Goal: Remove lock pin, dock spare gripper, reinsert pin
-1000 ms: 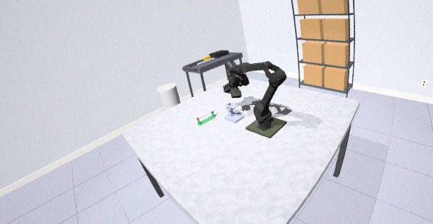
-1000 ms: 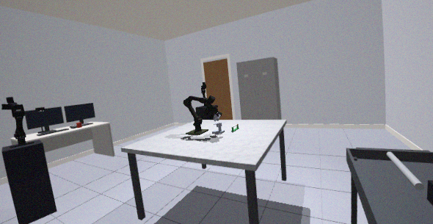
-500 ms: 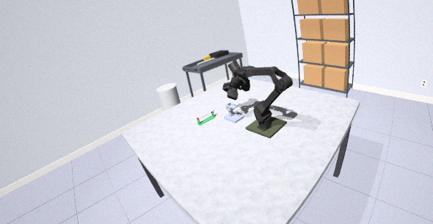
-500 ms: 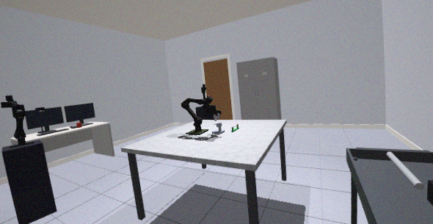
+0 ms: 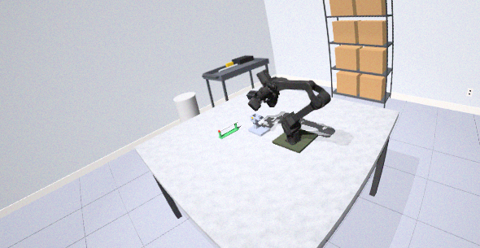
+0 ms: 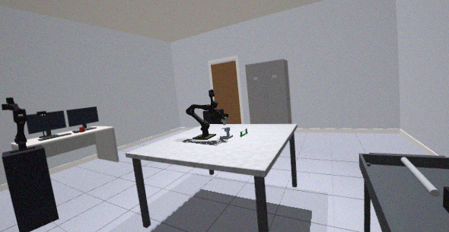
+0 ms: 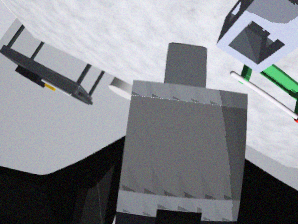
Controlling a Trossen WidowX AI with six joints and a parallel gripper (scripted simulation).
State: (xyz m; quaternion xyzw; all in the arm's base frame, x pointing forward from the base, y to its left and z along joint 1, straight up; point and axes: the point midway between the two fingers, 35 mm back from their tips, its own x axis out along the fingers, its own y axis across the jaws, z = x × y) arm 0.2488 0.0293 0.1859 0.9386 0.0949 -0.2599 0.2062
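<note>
Right now the green holder is 90 mm ahead of my gripper tip, 160 mm to the left of it and 160 mm below it. From my gripper tip the other things lie so: mount 20 mm behind, 20 mm to the left, 130 mm below; spare gripper 10 mm behind.
</note>
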